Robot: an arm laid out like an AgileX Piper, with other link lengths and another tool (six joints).
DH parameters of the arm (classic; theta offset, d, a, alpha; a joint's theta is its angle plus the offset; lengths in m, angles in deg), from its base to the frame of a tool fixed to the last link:
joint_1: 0 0.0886 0 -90
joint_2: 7.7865 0 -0.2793 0
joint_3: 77.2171 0 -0.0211 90
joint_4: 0 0.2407 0 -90
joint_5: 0 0 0 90
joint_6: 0.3 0.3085 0.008 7
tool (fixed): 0 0.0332 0 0
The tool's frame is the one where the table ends.
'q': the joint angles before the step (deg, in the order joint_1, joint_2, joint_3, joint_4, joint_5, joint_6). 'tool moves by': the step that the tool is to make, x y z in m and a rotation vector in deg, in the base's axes. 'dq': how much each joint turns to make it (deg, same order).
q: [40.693, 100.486, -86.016, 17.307, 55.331, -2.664]
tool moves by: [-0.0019, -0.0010, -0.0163, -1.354, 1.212, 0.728]
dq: [0.003, 2.017, 0.002, 0.123, -0.008, -0.856]
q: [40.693, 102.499, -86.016, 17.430, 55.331, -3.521]
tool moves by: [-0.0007, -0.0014, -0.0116, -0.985, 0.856, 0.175]
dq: [0.004, 1.424, 0.012, -0.106, -0.100, -0.201]
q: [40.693, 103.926, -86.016, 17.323, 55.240, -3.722]
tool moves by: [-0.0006, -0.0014, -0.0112, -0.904, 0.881, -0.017]
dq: [-0.006, 1.396, 0.003, -0.101, -0.147, -0.008]
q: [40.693, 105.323, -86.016, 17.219, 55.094, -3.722]
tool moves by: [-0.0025, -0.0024, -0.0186, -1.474, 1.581, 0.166]
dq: [-0.005, 2.334, -0.003, 0.001, -0.122, -0.227]
